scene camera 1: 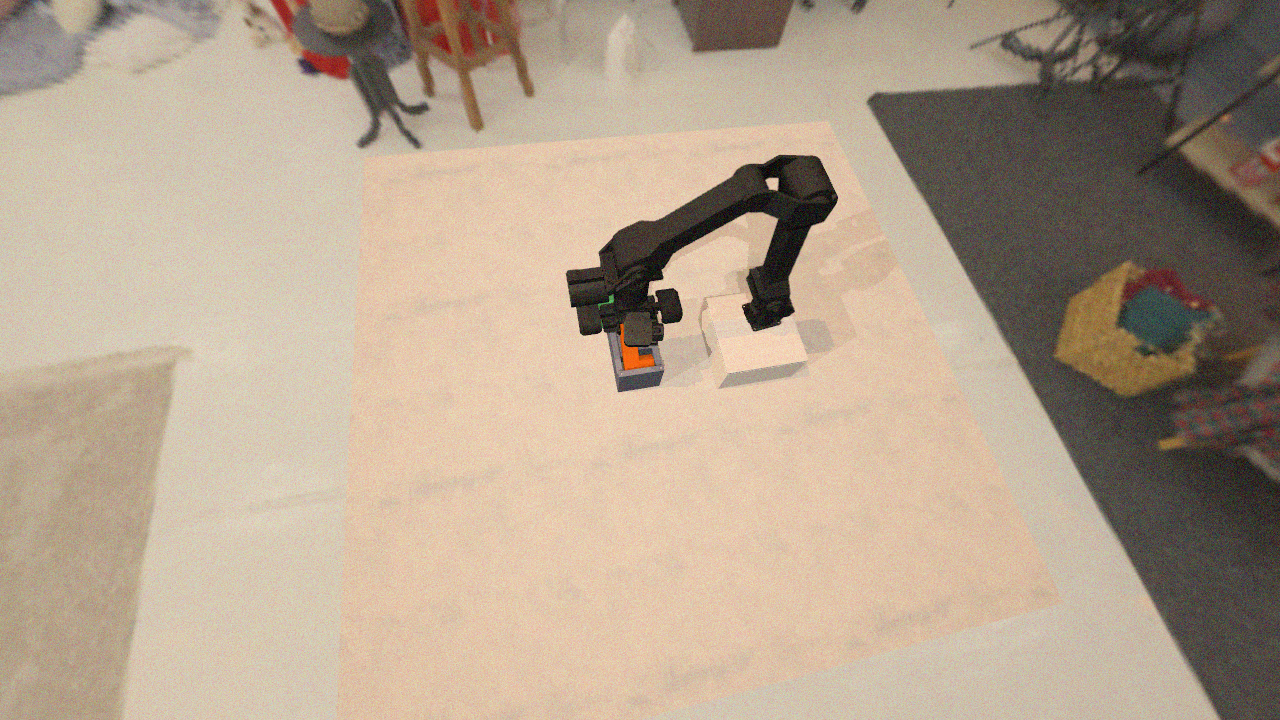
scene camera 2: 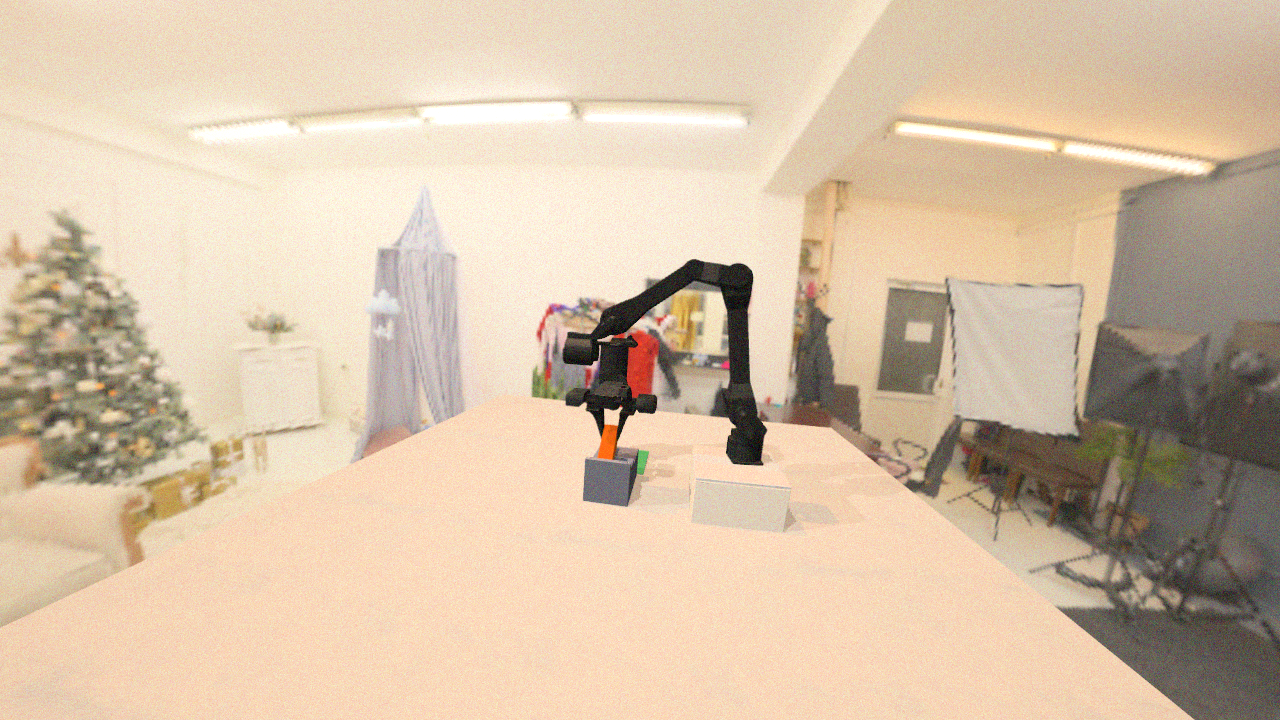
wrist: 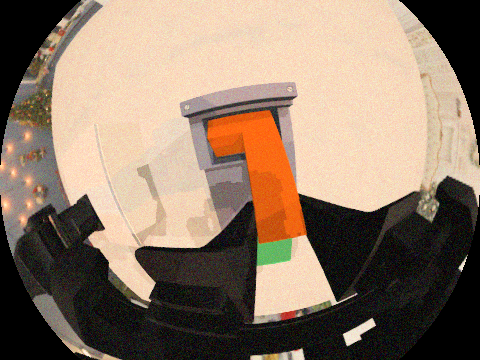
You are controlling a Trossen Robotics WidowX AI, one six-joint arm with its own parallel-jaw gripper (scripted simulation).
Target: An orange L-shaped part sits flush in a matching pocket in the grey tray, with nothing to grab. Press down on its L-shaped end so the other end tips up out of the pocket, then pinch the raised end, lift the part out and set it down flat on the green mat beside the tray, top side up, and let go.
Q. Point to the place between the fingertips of my gripper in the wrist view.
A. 273, 203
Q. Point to an orange L-shaped part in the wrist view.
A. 278, 213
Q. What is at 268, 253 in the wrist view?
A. A green mat.
